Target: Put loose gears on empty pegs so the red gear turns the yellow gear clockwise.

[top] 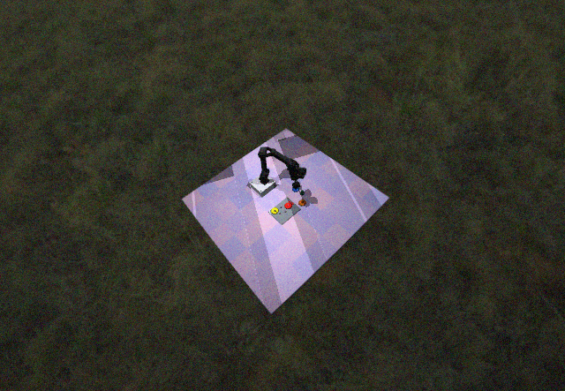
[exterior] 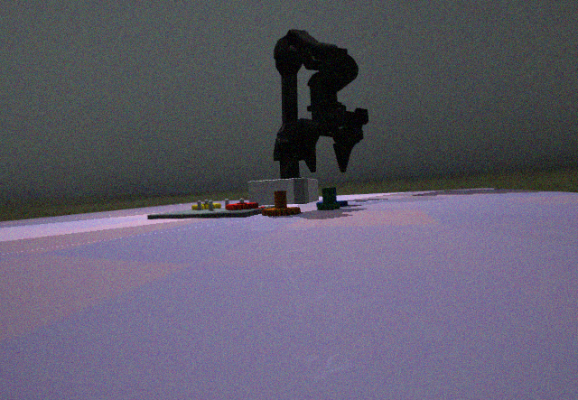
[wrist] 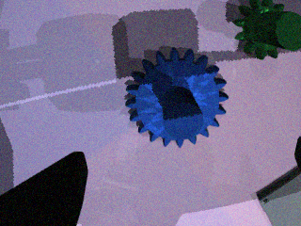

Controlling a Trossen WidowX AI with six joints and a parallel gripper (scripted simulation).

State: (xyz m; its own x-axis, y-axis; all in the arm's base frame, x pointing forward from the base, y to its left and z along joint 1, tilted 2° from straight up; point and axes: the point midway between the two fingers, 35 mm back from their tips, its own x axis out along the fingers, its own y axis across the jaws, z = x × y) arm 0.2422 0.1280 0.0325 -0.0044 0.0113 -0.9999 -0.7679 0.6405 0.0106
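Now: the blue gear 60 mm below my gripper tip. Also, from my gripper tip: green gear (70 mm ahead, 60 mm below); then red gear (170 mm to the right, 60 mm below, 60 mm ahead); then orange gear (130 mm ahead, 80 mm to the right, 60 mm below).
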